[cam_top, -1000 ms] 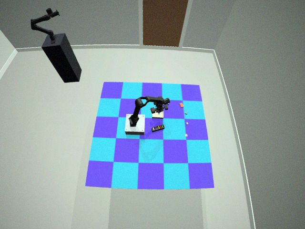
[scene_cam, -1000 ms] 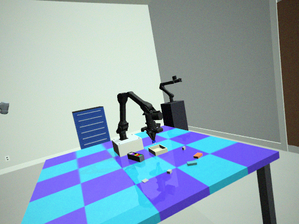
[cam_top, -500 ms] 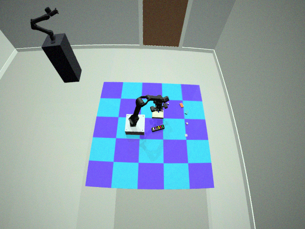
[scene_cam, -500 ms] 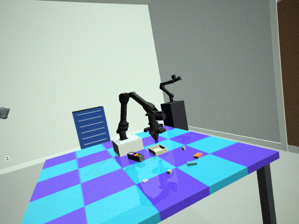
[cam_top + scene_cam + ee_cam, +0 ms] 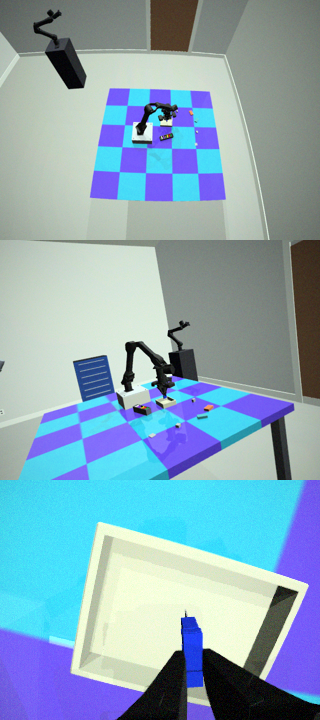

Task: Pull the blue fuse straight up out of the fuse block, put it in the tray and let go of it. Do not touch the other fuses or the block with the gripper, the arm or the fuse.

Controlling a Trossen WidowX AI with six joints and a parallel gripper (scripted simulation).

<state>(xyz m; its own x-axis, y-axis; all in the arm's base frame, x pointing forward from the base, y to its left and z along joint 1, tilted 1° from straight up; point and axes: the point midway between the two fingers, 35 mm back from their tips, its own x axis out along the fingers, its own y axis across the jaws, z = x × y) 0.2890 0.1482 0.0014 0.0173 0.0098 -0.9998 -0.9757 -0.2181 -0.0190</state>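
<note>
My gripper tip is now 1 cm above the blue fuse. From my gripper tip the other things lie so: yellow fuse 1 cm behind, 18 cm to the right, 4 cm below; beige tray 6 cm below; orange block 31 cm ahead, 11 cm to the left, 5 cm below.
</note>
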